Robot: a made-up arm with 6 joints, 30 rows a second.
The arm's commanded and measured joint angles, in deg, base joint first. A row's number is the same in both.
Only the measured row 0 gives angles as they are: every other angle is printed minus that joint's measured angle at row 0.
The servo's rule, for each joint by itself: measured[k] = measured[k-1] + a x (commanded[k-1-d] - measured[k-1]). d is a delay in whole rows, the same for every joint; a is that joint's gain. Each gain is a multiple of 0.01, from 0.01 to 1. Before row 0 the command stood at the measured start. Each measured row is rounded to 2 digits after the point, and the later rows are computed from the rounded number. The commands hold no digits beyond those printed.
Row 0, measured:
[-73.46, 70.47, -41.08, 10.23, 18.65, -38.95]
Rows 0 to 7, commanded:
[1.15, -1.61, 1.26, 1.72, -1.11, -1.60]
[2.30, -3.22, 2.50, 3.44, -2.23, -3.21]
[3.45, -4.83, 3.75, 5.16, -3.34, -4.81]
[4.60, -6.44, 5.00, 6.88, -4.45, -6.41]
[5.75, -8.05, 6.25, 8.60, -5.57, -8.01]
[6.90, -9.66, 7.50, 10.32, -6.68, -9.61]
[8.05, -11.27, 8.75, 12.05, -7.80, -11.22]
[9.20, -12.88, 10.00, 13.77, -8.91, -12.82]
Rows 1 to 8, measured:
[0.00, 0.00, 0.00, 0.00, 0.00, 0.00]
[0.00, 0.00, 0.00, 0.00, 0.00, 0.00]
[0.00, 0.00, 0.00, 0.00, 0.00, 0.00]
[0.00, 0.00, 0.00, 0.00, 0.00, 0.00]
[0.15, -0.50, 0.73, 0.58, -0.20, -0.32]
[0.43, -1.34, 1.76, 1.55, -0.57, -0.90]
[0.82, -2.42, 2.91, 2.78, -1.07, -1.68]
[1.31, -3.67, 4.12, 4.17, -1.68, -2.63]
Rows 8 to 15, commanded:
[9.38, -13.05, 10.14, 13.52, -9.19, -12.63]
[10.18, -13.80, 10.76, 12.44, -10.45, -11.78]
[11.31, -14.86, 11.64, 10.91, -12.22, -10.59]
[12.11, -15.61, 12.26, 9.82, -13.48, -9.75]
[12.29, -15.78, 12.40, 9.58, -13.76, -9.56]
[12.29, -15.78, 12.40, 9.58, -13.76, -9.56]
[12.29, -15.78, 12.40, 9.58, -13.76, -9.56]
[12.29, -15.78, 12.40, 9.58, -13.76, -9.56]
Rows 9 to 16, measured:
[1.89, -5.03, 5.36, 5.68, -2.38, -3.71]
[2.54, -6.47, 6.60, 7.26, -3.15, -4.89]
[3.26, -7.96, 7.85, 8.89, -3.99, -6.16]
[4.03, -9.49, 9.10, 10.55, -4.88, -7.49]
[4.73, -10.59, 9.70, 11.56, -5.66, -8.52]
[5.44, -11.59, 10.31, 11.86, -6.52, -9.17]
[6.20, -12.60, 11.08, 11.54, -7.55, -9.45]
[6.97, -13.53, 11.76, 10.96, -8.62, -9.51]

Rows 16 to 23, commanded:
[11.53, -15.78, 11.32, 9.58, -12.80, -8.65]
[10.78, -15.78, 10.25, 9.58, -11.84, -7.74]
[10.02, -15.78, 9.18, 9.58, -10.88, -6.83]
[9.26, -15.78, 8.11, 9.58, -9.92, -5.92]
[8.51, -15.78, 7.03, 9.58, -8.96, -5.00]
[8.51, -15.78, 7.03, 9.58, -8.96, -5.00]
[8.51, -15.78, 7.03, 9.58, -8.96, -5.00]
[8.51, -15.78, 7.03, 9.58, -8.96, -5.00]
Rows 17 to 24, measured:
[7.66, -14.23, 12.13, 10.49, -9.55, -9.52]
[8.26, -14.71, 12.29, 10.18, -10.31, -9.53]
[8.78, -15.04, 12.35, 9.98, -10.93, -9.54]
[9.24, -15.27, 12.38, 9.84, -11.44, -9.54]
[9.54, -15.43, 11.77, 9.75, -11.68, -9.36]
[9.70, -15.54, 10.89, 9.69, -11.71, -9.04]
[9.74, -15.61, 9.90, 9.65, -11.56, -8.60]
[9.68, -15.66, 8.86, 9.63, -11.26, -8.06]

